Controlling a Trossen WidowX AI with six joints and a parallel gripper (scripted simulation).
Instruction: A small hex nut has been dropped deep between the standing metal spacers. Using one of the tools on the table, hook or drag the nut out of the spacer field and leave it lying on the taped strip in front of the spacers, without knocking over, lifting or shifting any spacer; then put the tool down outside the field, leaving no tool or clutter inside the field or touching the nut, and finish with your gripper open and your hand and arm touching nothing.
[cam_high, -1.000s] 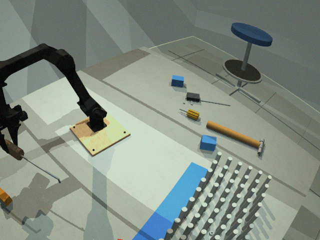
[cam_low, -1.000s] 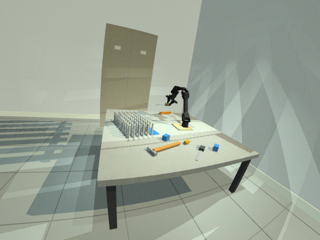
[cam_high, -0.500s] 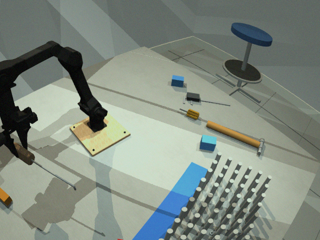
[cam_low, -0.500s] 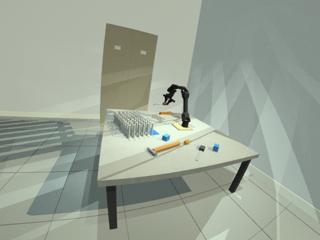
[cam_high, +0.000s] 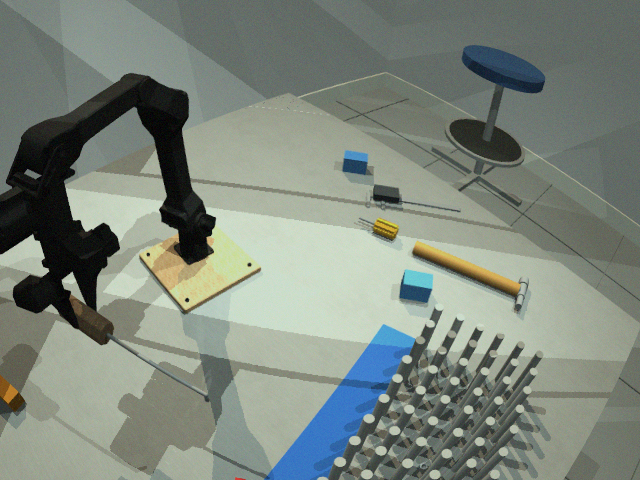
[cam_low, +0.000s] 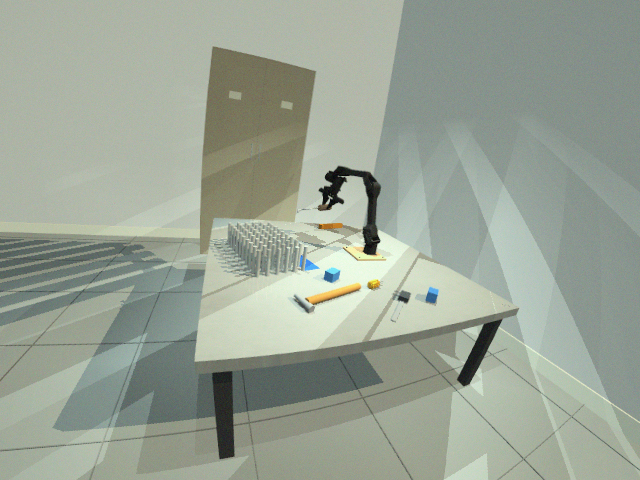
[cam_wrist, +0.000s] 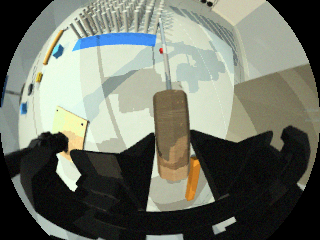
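The blue taped strip lies 260 mm ahead of my gripper tip, 310 mm to the left of it and 190 mm below it. From my gripper tip the other things lie so: small red cube (270 mm ahead, 70 mm to the left, 180 mm below); hex nut (430 mm ahead, 310 mm to the left, 190 mm below); orange block (160 mm behind, 230 mm to the right, 170 mm below).
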